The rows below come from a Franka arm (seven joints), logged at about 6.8 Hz.
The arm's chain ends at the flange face. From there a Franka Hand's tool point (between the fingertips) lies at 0.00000 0.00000 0.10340 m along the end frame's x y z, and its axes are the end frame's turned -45 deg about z.
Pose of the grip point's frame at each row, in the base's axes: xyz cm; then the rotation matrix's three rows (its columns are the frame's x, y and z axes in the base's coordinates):
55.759 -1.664 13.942; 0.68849 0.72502 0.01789; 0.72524 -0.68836 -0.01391; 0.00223 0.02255 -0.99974
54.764 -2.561 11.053; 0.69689 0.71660 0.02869; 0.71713 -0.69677 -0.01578; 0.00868 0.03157 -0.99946
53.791 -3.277 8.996; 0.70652 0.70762 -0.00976; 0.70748 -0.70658 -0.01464; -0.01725 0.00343 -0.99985
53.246 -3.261 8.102; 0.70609 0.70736 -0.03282; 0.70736 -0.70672 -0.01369; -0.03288 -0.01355 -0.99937
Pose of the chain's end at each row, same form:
55.574 -1.520 24.279; 0.99950 0.02583 0.01789; 0.02608 -0.99957 -0.01391; 0.01752 0.01437 -0.99974
54.467 -2.398 21.387; 0.99949 0.01394 0.02869; 0.01440 -0.99978 -0.01578; 0.02846 0.01619 -0.99946
53.892 -3.126 19.334; 0.99995 0.00078 -0.00976; 0.00064 -0.99989 -0.01464; -0.00977 0.01462 -0.99985
53.585 -3.119 18.435; 0.99946 0.00090 -0.03282; 0.00045 -0.99991 -0.01369; -0.03283 0.01367 -0.99937

